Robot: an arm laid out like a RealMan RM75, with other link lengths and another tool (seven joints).
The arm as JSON. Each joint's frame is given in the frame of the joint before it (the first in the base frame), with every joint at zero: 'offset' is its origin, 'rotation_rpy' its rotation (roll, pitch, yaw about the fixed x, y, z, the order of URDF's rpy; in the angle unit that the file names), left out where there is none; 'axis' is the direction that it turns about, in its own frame. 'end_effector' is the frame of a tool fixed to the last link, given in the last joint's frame.
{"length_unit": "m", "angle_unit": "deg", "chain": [
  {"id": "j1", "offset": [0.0, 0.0, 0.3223], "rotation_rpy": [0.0, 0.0, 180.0], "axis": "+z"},
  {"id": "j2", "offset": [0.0, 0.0, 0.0], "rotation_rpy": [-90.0, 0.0, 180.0], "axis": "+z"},
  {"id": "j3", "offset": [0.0, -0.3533, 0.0], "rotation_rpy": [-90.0, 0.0, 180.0], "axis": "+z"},
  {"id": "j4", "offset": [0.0, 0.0, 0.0], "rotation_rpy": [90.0, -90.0, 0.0], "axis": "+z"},
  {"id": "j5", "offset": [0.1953, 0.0, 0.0], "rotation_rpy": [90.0, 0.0, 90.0], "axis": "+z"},
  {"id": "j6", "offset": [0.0, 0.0, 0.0], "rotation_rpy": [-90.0, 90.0, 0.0], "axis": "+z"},
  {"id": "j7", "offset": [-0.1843, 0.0, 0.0], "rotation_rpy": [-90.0, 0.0, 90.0], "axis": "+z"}
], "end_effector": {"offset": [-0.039, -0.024, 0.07], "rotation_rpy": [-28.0, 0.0, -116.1]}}
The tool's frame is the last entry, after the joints.
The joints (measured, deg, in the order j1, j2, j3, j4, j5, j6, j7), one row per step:
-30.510 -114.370 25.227 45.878 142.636 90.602 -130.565
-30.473 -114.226 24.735 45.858 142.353 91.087 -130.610
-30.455 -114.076 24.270 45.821 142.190 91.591 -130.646
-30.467 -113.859 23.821 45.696 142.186 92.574 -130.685
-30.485 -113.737 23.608 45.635 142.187 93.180 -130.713
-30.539 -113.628 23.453 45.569 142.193 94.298 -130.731
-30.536 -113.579 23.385 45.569 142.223 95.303 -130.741
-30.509 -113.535 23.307 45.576 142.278 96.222 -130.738
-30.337 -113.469 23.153 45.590 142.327 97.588 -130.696
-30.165 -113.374 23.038 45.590 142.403 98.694 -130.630
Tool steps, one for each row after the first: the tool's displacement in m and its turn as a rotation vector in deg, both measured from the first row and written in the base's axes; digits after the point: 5 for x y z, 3 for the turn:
0.00107 0.00002 0.00251 0.245 -0.620 0.093
0.00193 -0.00024 0.00470 0.374 -1.154 0.181
0.00354 -0.00224 0.00622 0.001 -1.853 0.202
0.00471 -0.00350 0.00694 -0.278 -2.252 0.174
0.00767 -0.00633 0.00672 -1.015 -2.930 -0.038
0.01011 -0.00941 0.00611 -1.737 -3.487 -0.225
0.01207 -0.01241 0.00562 -2.397 -3.977 -0.370
0.01417 -0.01760 0.00516 -3.318 -4.735 -0.489
0.01537 -0.02205 0.00511 -4.074 -5.285 -0.570

